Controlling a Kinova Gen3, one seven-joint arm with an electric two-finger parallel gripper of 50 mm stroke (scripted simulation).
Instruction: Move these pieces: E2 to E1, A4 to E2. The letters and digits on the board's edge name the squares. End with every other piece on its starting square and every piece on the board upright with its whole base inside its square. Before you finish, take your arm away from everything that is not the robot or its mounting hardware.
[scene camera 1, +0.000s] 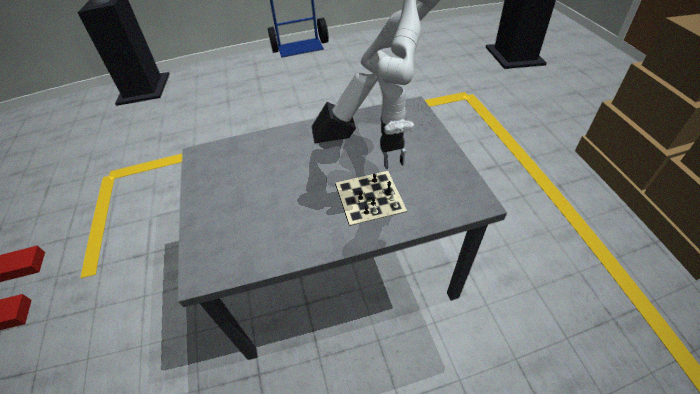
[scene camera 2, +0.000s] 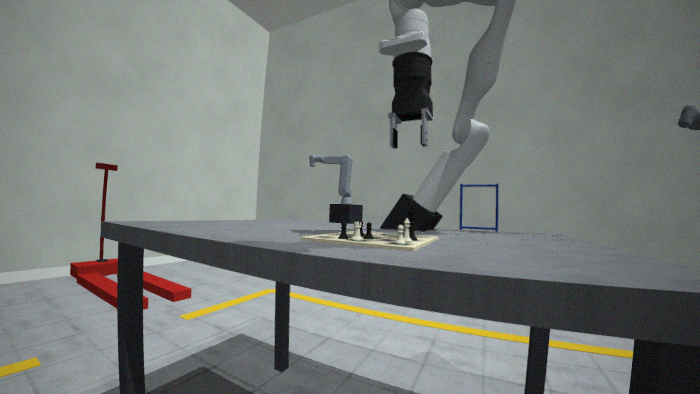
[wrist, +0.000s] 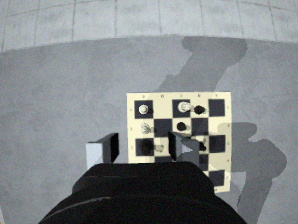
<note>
In view: the gripper (scene camera 2: 408, 146) and a chessboard (scene camera 1: 348, 190).
The chessboard is seen too in scene camera 2 (scene camera 2: 381, 240) and in the wrist view (wrist: 213, 127). The gripper also shows in the wrist view (wrist: 143, 142).
</note>
